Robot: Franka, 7 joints.
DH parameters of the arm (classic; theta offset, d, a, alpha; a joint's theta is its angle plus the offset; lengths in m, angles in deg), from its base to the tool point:
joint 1: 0 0.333 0 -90
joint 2: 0 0 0 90
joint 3: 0 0.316 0.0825 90
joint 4: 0 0 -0.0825 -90
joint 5: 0 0.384 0 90
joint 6: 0 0 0.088 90
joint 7: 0 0.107 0 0
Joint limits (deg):
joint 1: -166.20..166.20
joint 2: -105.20..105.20
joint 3: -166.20..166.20
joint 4: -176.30..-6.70
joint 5: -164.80..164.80
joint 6: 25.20..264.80
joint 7: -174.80..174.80
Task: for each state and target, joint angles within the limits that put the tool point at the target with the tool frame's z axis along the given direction. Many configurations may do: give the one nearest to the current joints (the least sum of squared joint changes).
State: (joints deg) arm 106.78 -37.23 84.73 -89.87 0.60 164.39 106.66
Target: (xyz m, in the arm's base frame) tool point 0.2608 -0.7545 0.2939 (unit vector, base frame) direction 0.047 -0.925 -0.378
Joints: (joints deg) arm 132.31 -64.64 136.06 -71.12 -8.55 190.24 106.66
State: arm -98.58 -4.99 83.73 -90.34 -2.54 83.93 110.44
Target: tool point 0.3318 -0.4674 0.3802 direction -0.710 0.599 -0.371
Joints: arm -83.96 44.23 48.78 -72.95 -26.46 35.23 110.44
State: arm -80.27 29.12 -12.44 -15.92 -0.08 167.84 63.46
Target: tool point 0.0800 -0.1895 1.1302 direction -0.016 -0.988 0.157
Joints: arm -85.73 -18.54 9.75 -49.68 -18.94 128.36 63.46
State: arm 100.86 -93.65 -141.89 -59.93 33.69 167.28 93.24
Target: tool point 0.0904 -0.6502 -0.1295 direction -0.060 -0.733 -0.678
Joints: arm 96.32 -104.98 -158.51 -44.56 41.76 206.97 93.24
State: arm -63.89 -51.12 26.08 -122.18 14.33 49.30 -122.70
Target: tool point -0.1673 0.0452 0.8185 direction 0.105 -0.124 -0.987
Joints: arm -66.34 -66.30 -13.43 -86.51 -17.11 30.69 -122.70
